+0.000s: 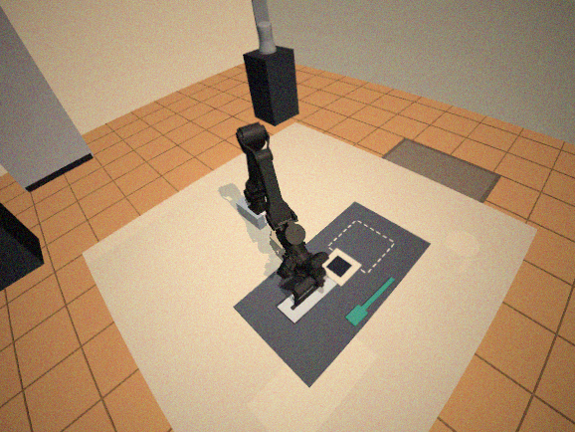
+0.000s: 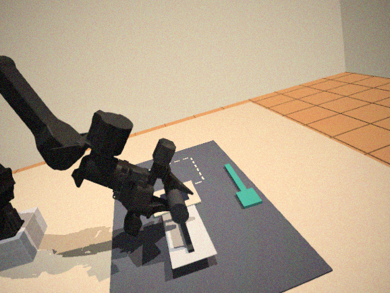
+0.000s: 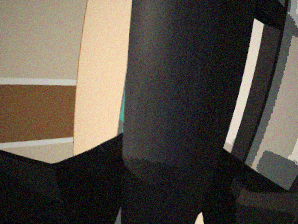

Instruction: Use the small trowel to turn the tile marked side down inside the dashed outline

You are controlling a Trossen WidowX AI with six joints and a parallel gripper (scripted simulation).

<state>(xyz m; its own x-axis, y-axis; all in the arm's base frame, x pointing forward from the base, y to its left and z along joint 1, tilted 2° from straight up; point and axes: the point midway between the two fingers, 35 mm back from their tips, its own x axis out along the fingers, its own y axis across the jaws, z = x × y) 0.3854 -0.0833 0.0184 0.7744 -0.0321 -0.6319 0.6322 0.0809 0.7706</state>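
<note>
Now: the grey mat 10 mm behind my gripper tip, 100 mm to the left of it and 80 mm below it. From my gripper tip the other things lie so: white tile: 30 mm behind, 120 mm to the left, 50 mm below; then dark-handled float: 30 mm behind, 10 mm below; then teal trowel: 130 mm ahead, 80 mm to the left, 50 mm below.
</note>
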